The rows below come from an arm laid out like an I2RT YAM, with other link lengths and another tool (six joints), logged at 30 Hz.
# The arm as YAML. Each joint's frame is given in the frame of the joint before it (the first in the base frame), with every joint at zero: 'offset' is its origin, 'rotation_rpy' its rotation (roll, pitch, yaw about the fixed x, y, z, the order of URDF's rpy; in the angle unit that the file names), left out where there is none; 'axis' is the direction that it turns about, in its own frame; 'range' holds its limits. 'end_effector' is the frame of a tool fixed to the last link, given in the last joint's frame.
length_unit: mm
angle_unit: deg
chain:
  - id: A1
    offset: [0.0, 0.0, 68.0]
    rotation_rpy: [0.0, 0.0, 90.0]
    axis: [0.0, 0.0, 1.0]
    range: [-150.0, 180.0]
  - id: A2
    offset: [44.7, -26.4, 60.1]
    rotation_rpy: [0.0, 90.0, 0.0]
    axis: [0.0, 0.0, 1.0]
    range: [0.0, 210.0]
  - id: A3
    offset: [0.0, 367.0, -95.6]
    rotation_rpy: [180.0, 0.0, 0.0]
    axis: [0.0, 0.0, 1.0]
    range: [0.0, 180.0]
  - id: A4
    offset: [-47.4, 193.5, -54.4]
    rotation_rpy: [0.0, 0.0, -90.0]
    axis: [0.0, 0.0, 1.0]
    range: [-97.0, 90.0]
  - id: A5
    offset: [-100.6, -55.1, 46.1]
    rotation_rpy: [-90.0, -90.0, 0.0]
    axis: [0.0, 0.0, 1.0]
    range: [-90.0, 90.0]
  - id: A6
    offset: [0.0, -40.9, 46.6]
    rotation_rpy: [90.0, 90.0, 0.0]
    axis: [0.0, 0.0, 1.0]
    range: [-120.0, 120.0]
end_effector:
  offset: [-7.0, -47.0, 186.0]
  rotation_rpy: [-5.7, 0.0, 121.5]
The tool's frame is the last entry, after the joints.
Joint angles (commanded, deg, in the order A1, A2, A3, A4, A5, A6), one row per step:
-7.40 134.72 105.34 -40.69 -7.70 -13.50
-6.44 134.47 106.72 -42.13 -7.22 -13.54
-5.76 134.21 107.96 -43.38 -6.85 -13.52
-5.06 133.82 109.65 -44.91 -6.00 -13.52
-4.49 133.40 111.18 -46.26 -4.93 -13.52
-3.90 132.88 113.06 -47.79 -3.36 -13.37
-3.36 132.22 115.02 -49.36 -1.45 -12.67
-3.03 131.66 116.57 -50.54 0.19 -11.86
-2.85 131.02 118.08 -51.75 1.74 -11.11
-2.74 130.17 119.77 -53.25 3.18 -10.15
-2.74 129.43 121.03 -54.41 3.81 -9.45
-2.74 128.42 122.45 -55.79 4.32 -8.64
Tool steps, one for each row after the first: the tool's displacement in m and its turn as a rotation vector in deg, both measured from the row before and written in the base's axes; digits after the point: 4 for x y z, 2 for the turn. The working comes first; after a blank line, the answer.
Tool pose at each row, in the base's axes (x y z in m, rotation vector in deg; the steps are taken from these numbers as rounded here):
0.5760 -0.0431 0.0317 -89.46 136.16 -3.02
0.5779 -0.0354 0.0380 -90.61 135.55 -3.53
0.5796 -0.0301 0.0443 -91.32 135.08 -4.01
0.5826 -0.0265 0.0531 -91.98 134.67 -5.30
0.5852 -0.0251 0.0617 -92.46 134.47 -6.91
0.5890 -0.0254 0.0725 -92.64 134.45 -9.27
0.5932 -0.0274 0.0851 -91.95 134.91 -12.02
0.5966 -0.0304 0.0959 -90.86 135.50 -14.36
0.5993 -0.0346 0.1075 -89.61 136.06 -16.65
0.6012 -0.0390 0.1219 -87.90 136.64 -18.82
0.6019 -0.0414 0.1339 -86.54 136.79 -19.98
0.6019 -0.0432 0.1491 -84.92 136.75 -21.09

0.0019 0.0077 0.0063 -0.49 -0.14 0.84
0.0017 0.0053 0.0063 -0.36 -0.21 0.54
0.0030 0.0036 0.0088 -0.84 -0.48 0.40
0.0026 0.0014 0.0086 -1.05 -0.51 0.18
0.0038 -0.0003 0.0108 -1.45 -0.76 -0.14
0.0042 -0.0020 0.0126 -1.55 -0.92 -0.85
0.0034 -0.0030 0.0108 -1.22 -0.85 -1.08
0.0027 -0.0042 0.0116 -1.14 -0.90 -1.15
0.0019 -0.0044 0.0144 -0.93 -1.03 -1.39
0.0007 -0.0024 0.0120 -0.30 -0.87 -0.90
0.0000 -0.0018 0.0152 -0.12 -1.11 -0.95

